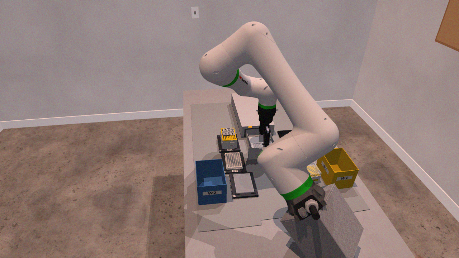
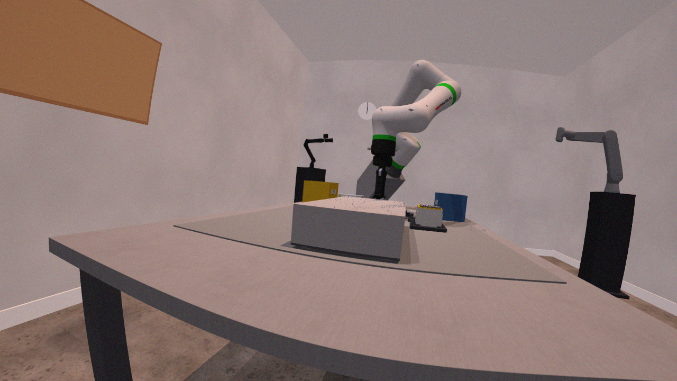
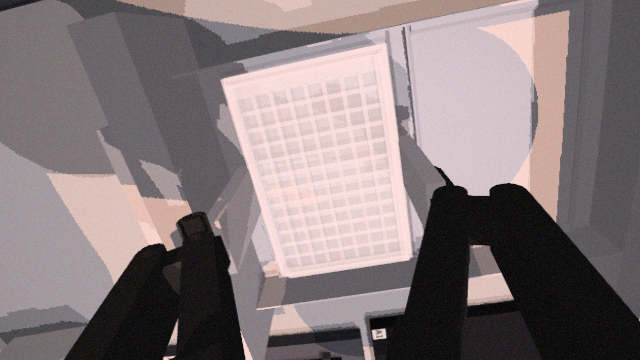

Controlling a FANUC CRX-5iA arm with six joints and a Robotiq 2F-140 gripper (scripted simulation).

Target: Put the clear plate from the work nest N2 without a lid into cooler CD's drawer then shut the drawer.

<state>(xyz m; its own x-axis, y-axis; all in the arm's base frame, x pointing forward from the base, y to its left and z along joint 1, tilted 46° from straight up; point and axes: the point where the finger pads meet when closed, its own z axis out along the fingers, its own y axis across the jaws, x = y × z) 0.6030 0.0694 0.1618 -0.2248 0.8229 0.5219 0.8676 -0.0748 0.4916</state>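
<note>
My hand is 3 cm short of the drawer, 1 cm to the right of it and 2 cm above it. The rest, counted from my hand: yellow tip box: 3 cm ahead, 20 cm to the left, 1 cm above; then white well plate: 14 cm behind, 16 cm to the left, 2 cm below; then black nest N2: 13 cm ahead, 17 cm to the right, 4 cm below.
</note>
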